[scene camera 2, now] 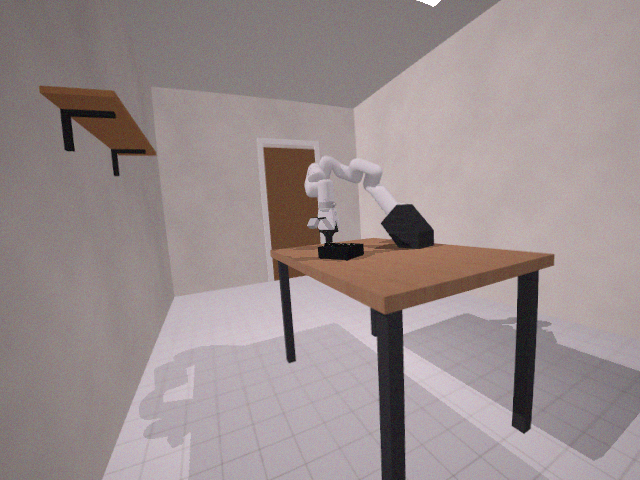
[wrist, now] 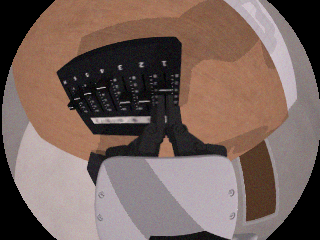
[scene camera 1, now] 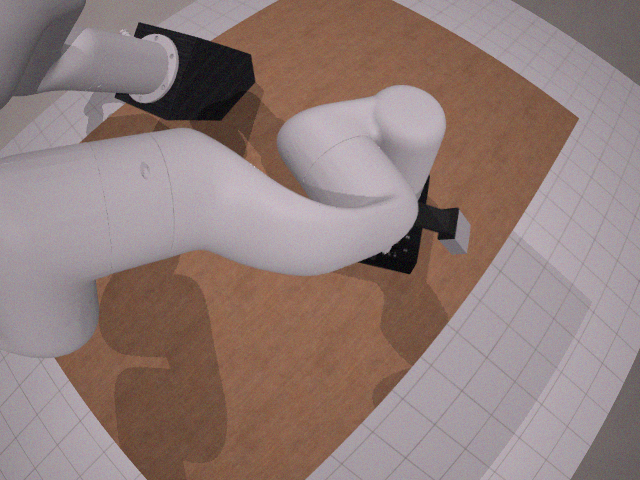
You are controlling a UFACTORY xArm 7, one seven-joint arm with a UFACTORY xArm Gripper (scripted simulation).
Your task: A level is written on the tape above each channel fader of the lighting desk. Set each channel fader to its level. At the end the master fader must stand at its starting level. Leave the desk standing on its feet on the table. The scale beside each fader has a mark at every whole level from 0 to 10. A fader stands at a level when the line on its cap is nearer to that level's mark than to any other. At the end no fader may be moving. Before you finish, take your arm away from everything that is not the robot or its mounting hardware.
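My gripper (scene camera 1: 373, 241) is there to be seen, and in the wrist view you get my gripper (wrist: 165, 104) too.
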